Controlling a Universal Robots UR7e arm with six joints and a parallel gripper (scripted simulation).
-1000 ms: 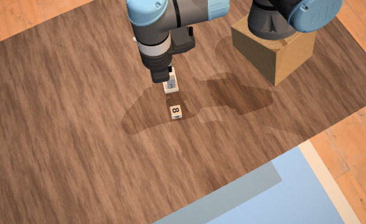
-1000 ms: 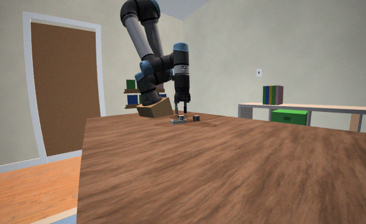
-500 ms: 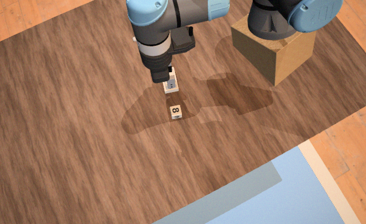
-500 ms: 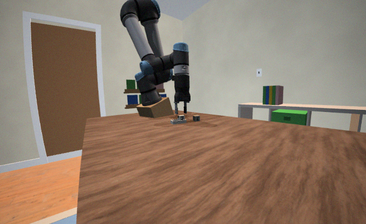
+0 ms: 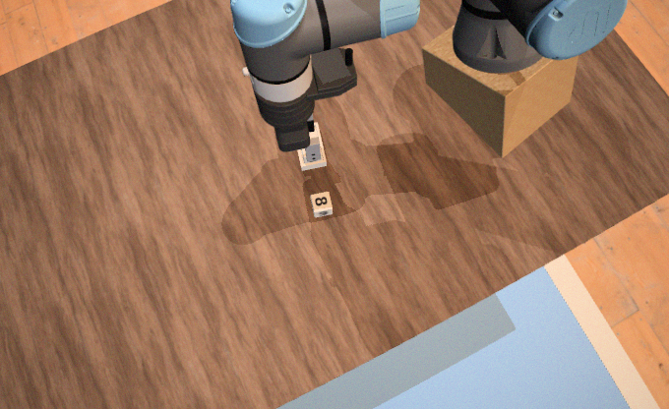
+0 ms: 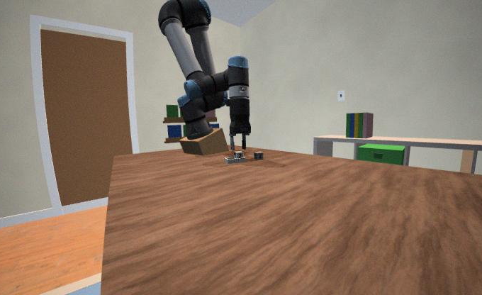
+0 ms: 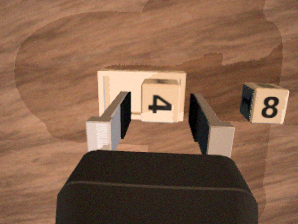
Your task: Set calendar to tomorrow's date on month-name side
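Right now my hand is 4 cm above the digit cube. Round my hand: calendar tray (6 cm below, 2 cm to the right).
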